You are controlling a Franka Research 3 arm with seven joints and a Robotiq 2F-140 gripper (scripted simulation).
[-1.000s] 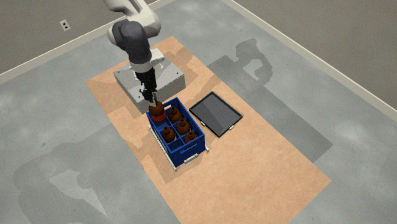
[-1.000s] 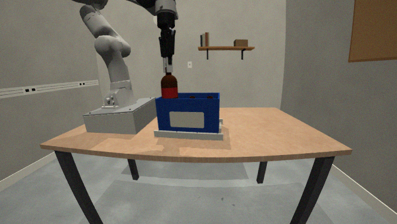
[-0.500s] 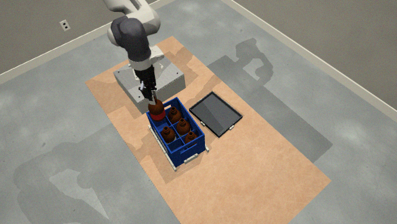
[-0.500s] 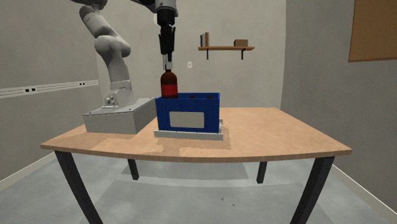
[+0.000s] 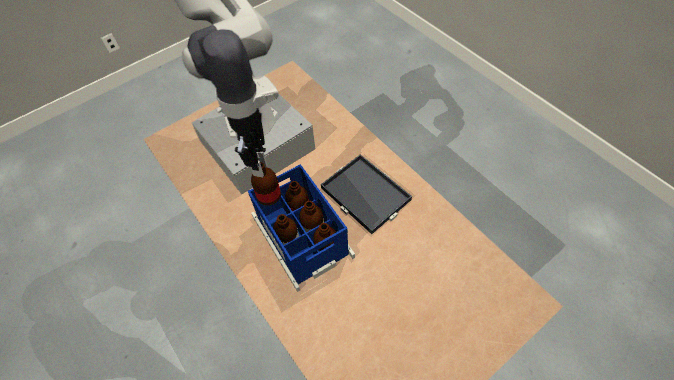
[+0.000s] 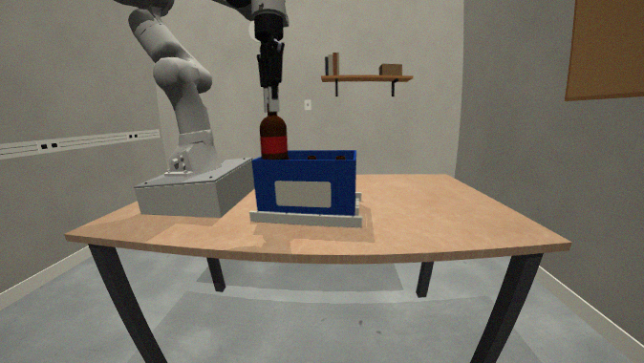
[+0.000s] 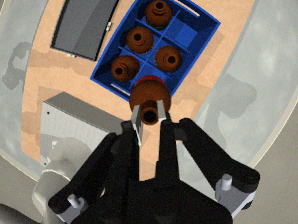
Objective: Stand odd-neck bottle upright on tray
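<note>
The bottle lies 80 mm below my hand. Round my hand: blue crate (250 mm below, 90 mm ahead, 50 mm to the left); then dark grey tray (320 mm below, 310 mm to the left, 60 mm ahead).
</note>
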